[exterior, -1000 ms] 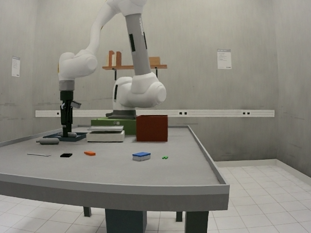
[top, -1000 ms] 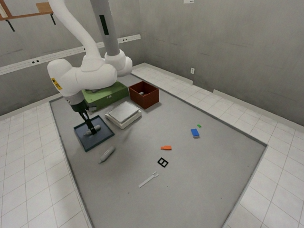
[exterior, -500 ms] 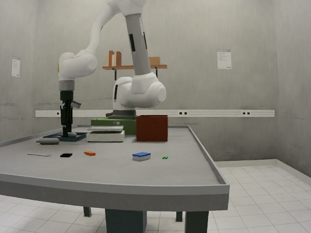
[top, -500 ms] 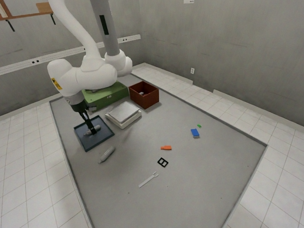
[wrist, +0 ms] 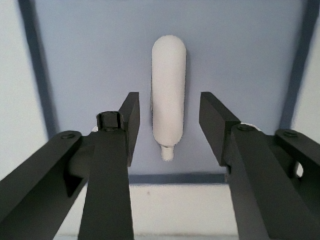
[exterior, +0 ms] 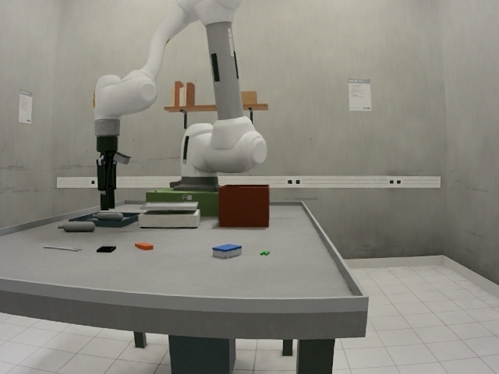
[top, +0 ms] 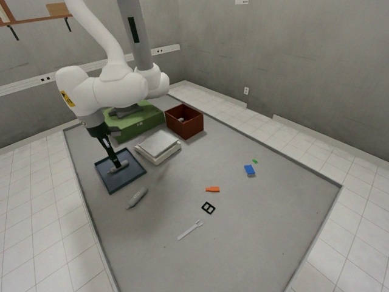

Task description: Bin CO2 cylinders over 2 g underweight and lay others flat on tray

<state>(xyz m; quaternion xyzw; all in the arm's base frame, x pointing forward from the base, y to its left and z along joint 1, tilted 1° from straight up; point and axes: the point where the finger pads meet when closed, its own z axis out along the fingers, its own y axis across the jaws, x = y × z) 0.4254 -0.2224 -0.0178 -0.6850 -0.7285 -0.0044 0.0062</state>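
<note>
Right now the scale plate is 10 mm ahead of my hand, 230 mm to the left of it and 20 mm below it. Also, from my hand: grey CO2 cylinder: 150 mm behind, 430 mm to the left, 60 mm below; white scale: 230 mm to the left, 40 mm below; dark blue tray: 70 mm below.
</note>
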